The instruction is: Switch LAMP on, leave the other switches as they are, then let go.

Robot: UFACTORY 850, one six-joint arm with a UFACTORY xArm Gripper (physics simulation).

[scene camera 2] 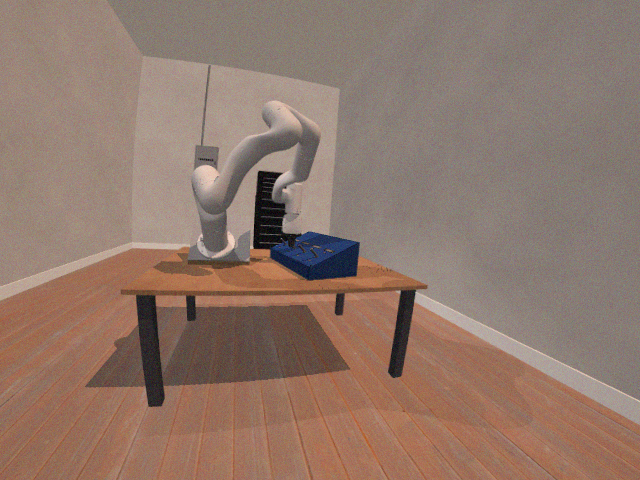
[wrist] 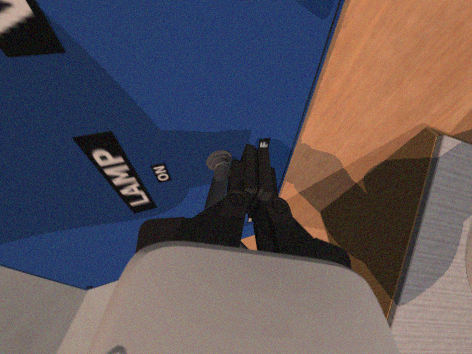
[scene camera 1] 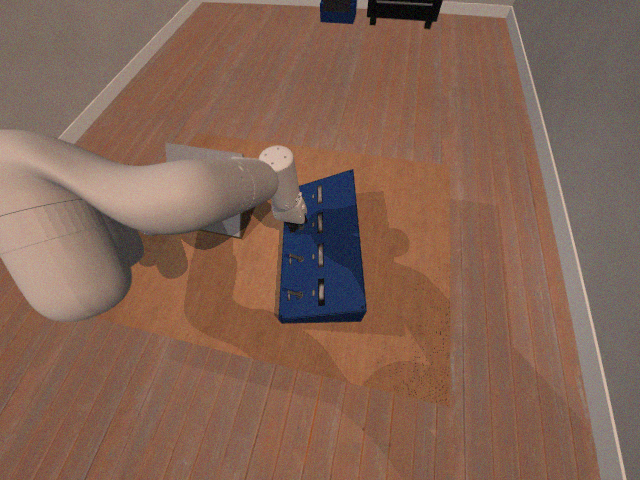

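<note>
A blue sloped switch box [scene camera 1: 338,242] [scene camera 2: 333,263] [wrist: 225,65] stands on the table. In the wrist view, the LAMP label [wrist: 115,172] and its ON label [wrist: 160,173] are left of the LAMP switch, whose round base [wrist: 218,159] and dark lever [wrist: 216,187] show. The lever's lower end is hidden by the gripper. The OFF label [wrist: 264,143] is partly covered by the fingertips. My gripper [scene camera 1: 297,225] [scene camera 2: 292,244] [wrist: 250,160] is shut and empty, low over the box, on the OFF side right beside the lever. Whether it touches the lever cannot be told.
Two more switches [scene camera 1: 295,258] [scene camera 1: 295,294] stand along the box toward its near end in scene camera 1. The wooden table [scene camera 1: 392,356] [scene camera 2: 227,281] carries the box and the arm's grey base plate [scene camera 1: 196,151] [wrist: 445,260]. Another label [wrist: 30,30] shows at the wrist view's upper left.
</note>
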